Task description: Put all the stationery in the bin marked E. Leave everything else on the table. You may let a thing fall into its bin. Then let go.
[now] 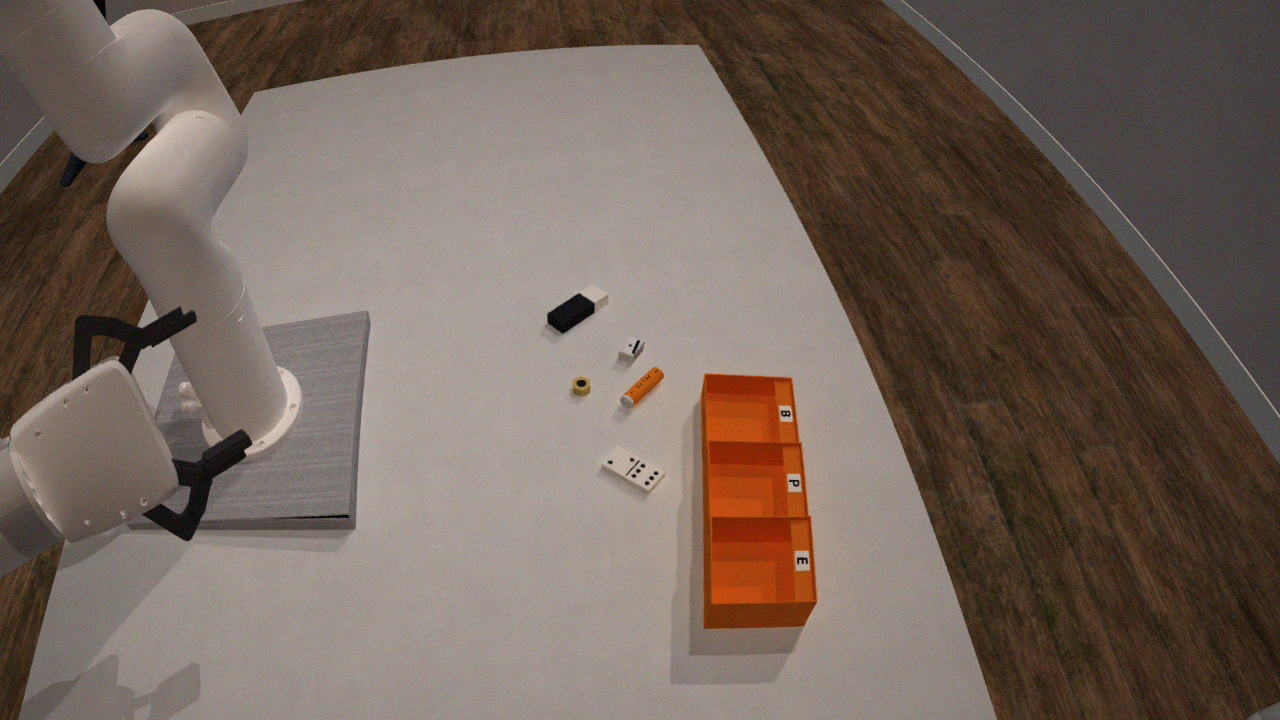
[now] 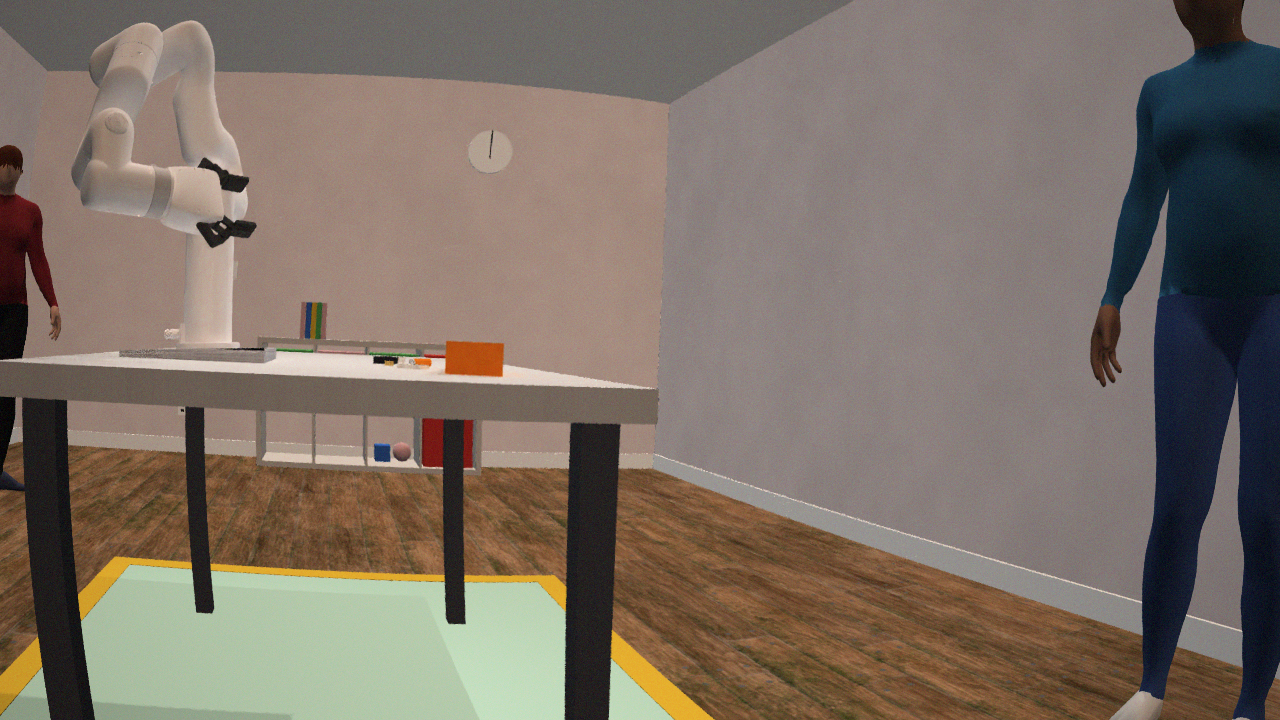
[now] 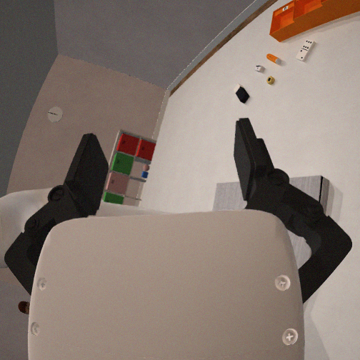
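Pixels of known places: gripper, fingertip midpoint: (image 1: pixel 220 376) (image 2: pixel 248 207); arm's base at its link origin: (image 1: pixel 252 414) (image 2: pixel 207 348).
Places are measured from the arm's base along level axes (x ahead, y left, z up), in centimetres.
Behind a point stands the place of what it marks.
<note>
A black and white eraser (image 1: pixel 572 311) @(x 33.7, y 14.4, z -0.3 cm) (image 3: pixel 242 94) lies flat on the table. A small silvery sharpener (image 1: pixel 630 350) @(x 39.3, y 8.9, z -0.5 cm) (image 3: pixel 259 68) lies beside an orange cylinder (image 1: pixel 642 386) @(x 40.1, y 4.0, z -0.2 cm) (image 3: pixel 273 58) with dark print, which looks like a battery. A small yellow ring-like piece (image 1: pixel 581 393) @(x 34.5, y 4.1, z -1.3 cm), perhaps a nut, and a white domino (image 1: pixel 633 470) @(x 38.8, y -5.2, z -0.9 cm) (image 3: pixel 304 50) lie nearby. The bin marked E (image 1: pixel 759 615) @(x 47.7, y -21.6, z 0.8 cm) is the end compartment of the orange three-part box and looks empty. My gripper (image 1: pixel 214 380) @(x 9.7, y -15.8, z 22.4 cm) (image 2: pixel 244 205) @(x 9.7, y -15.8, z 22.4 cm) (image 3: pixel 166 141) is open and empty, high up and well away from these things.
The orange box (image 2: pixel 474 358) @(x 47.8, y -21.6, z 0.8 cm) (image 3: pixel 310 24) also has bins marked B (image 1: pixel 747 414) @(x 49.7, y 0.8, z -0.9 cm) and P (image 1: pixel 747 488) @(x 48.6, y -7.7, z -0.9 cm), both without contents. A grey base plate (image 1: pixel 322 429) @(x 9.2, y -2.1, z 0.5 cm) lies under the arm. Two people stand in the room, beyond the table (image 2: pixel 358 392) @(x 32.2, y -45.0, z -3.3 cm).
</note>
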